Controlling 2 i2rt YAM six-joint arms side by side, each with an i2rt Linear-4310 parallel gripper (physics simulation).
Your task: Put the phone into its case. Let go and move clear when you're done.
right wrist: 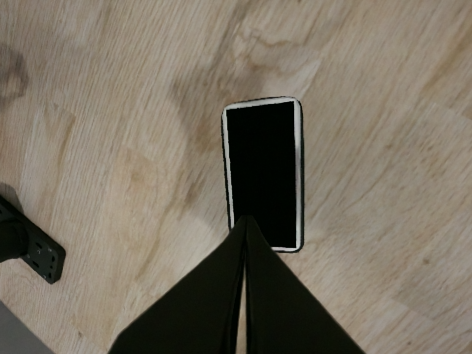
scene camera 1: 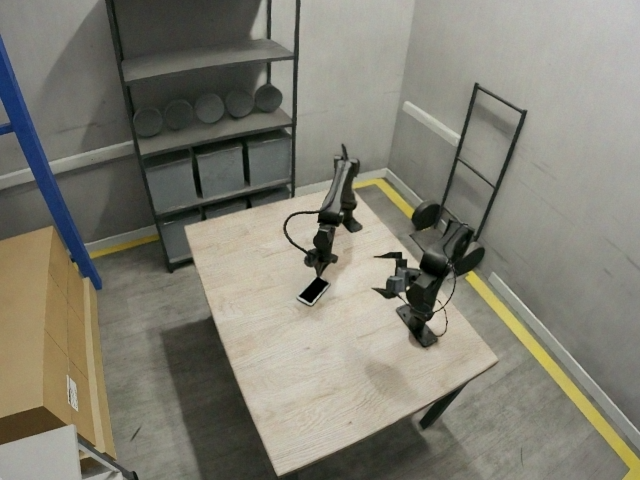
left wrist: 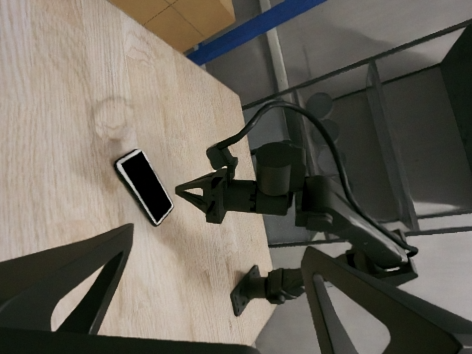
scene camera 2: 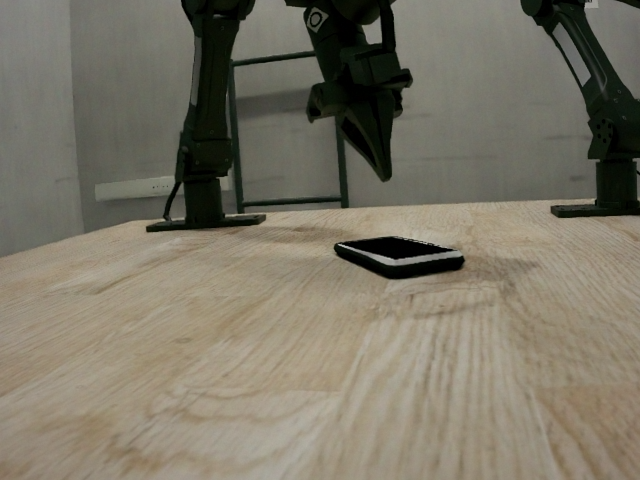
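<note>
The phone (scene camera 1: 314, 290) (scene camera 2: 400, 248) (left wrist: 147, 186) (right wrist: 262, 170), with a black screen and white rim, lies face up inside its black case (scene camera 2: 395, 271). The case's thin dark edge shows around the phone's sides, and it lies flat on the table. In scene camera 2 the white rim sits low and fairly even along the case's near edges. My right gripper (scene camera 1: 318, 275) (scene camera 2: 385, 179) (left wrist: 175, 190) (right wrist: 246, 222) is shut and empty, pointing down above the table near one end of the phone, apart from it. My left gripper (scene camera 1: 373, 272) (left wrist: 223, 245) is wide open and empty, away from the phone.
The wooden table (scene camera 1: 310, 382) (scene camera 2: 258, 361) carries both arm bases. A shelf rack (scene camera 1: 296, 103) with bins stands behind the table, a hand truck (scene camera 1: 509, 155) by the wall at the right, and cardboard boxes (scene camera 1: 25, 320) at the left.
</note>
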